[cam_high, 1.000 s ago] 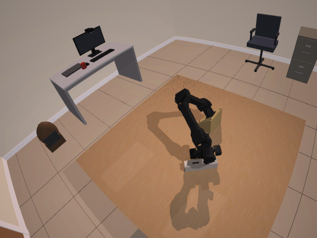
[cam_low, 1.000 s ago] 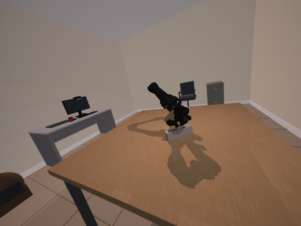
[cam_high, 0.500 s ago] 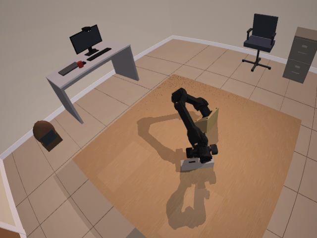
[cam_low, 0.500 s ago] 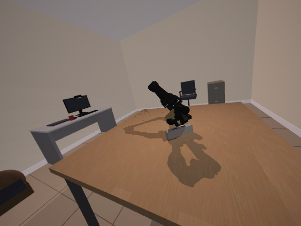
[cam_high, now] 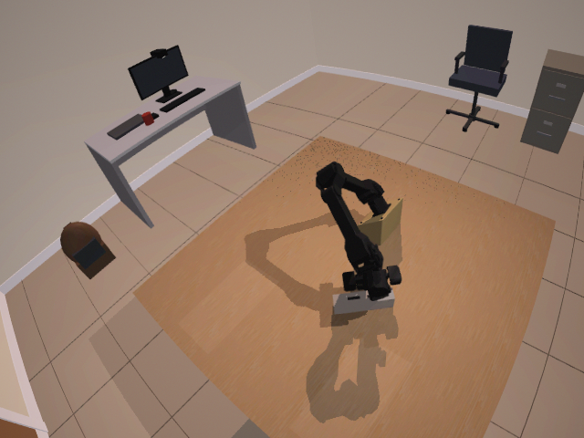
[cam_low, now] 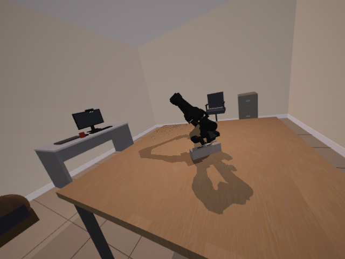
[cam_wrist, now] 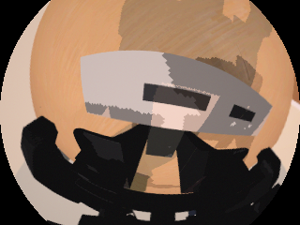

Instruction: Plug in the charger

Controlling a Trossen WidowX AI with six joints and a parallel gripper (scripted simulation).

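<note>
Right now the two-prong charger is 1 cm ahead of my gripper tip, 1 cm to the left of it and 1 cm above it.
</note>
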